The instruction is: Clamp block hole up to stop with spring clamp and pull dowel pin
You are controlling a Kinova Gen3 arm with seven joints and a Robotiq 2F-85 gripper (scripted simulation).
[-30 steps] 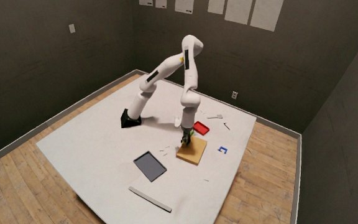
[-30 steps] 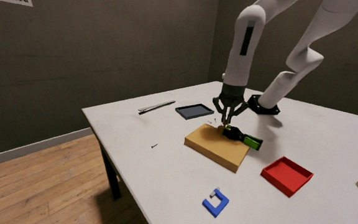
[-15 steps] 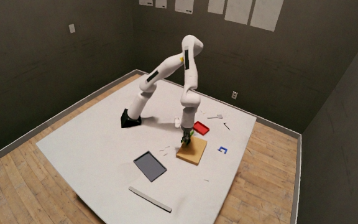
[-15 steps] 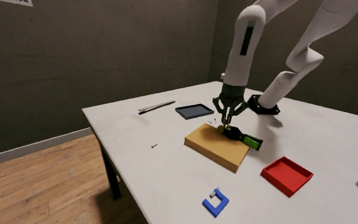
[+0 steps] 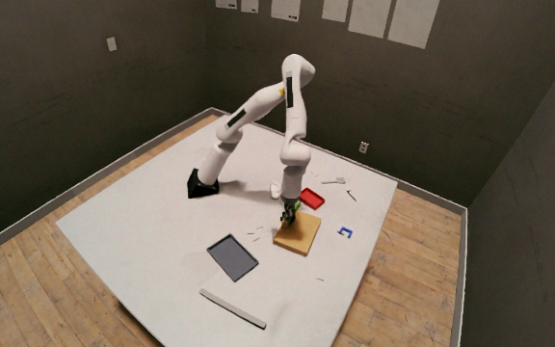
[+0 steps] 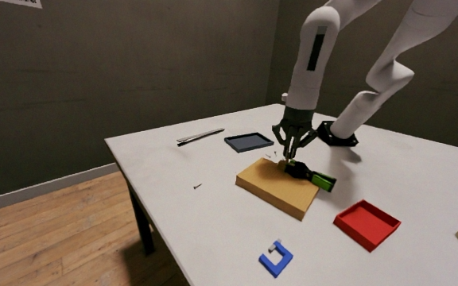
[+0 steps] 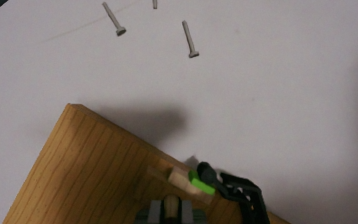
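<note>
Now: hand 2 cm above the dowel pin. From my hand the other things lie so: grey tray: 26 cm to the right, 9 cm below, 5 cm behind; red tray: 22 cm to the left, 9 cm below, 4 cm behind; small wooden block: 5 cm below.
</note>
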